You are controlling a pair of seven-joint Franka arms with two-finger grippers.
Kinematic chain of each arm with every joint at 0, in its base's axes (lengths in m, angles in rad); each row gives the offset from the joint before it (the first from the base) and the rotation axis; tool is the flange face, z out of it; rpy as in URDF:
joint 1: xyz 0 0 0.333 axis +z
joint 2: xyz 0 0 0 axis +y
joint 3: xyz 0 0 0.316 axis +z
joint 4: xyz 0.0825 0 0 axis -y
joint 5: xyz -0.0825 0 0.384 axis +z
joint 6: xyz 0 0 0 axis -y
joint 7: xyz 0.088 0 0 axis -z
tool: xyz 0 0 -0.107 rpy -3.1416 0 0
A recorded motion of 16 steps. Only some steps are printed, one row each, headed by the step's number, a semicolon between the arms.
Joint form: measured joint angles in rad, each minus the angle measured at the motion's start. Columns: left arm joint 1, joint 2, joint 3, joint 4, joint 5, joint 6, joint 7; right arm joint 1, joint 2, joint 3, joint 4, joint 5, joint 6, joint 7.
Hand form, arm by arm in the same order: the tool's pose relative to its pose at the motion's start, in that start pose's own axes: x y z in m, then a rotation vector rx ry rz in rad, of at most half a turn. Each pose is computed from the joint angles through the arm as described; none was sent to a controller.
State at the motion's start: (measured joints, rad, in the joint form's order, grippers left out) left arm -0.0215 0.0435 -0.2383 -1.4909 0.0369 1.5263 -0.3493; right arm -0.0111 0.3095 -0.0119 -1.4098 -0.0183 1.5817 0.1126
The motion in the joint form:
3: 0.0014 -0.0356 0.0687 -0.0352 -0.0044 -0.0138 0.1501; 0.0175 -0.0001 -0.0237 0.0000 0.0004 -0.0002 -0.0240
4: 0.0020 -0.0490 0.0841 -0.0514 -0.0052 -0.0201 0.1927; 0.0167 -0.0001 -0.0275 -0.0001 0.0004 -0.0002 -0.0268
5: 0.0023 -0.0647 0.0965 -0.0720 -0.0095 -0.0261 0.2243; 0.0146 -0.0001 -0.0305 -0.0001 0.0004 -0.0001 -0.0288
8: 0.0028 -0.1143 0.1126 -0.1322 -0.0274 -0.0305 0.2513; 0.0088 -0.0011 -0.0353 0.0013 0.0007 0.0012 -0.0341
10: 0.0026 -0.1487 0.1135 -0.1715 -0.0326 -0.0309 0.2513; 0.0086 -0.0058 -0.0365 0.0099 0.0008 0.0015 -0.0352
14: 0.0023 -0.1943 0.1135 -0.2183 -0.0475 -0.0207 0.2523; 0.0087 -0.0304 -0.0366 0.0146 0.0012 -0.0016 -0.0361
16: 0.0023 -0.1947 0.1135 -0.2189 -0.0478 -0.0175 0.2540; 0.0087 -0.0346 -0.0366 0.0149 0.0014 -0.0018 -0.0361
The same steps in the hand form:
3: -0.0010 -0.0380 -0.0006 0.0079 -0.0149 0.0804; 0.0001 0.0019 -0.0001 -0.0060 0.0005 -0.0180
4: -0.0036 -0.0471 0.0005 0.0108 -0.0244 0.1071; 0.0004 0.0045 0.0000 -0.0066 0.0004 -0.0162
5: -0.0076 -0.0541 0.0023 0.0102 -0.0362 0.1262; 0.0007 0.0075 0.0000 -0.0068 0.0004 -0.0132
8: -0.0223 -0.0631 0.0047 0.0001 -0.0540 0.1373; 0.0012 0.0138 -0.0012 -0.0062 0.0038 -0.0080
10: -0.0335 -0.0644 0.0052 0.0000 -0.0597 0.1364; 0.0002 0.0148 -0.0082 -0.0050 0.0173 -0.0075
14: -0.0474 -0.0645 0.0033 -0.0106 -0.0527 0.1374; -0.0070 0.0161 -0.0249 -0.0013 0.0433 -0.0078
16: -0.0472 -0.0644 0.0031 -0.0114 -0.0498 0.1391; -0.0082 0.0162 -0.0276 -0.0006 0.0475 -0.0077

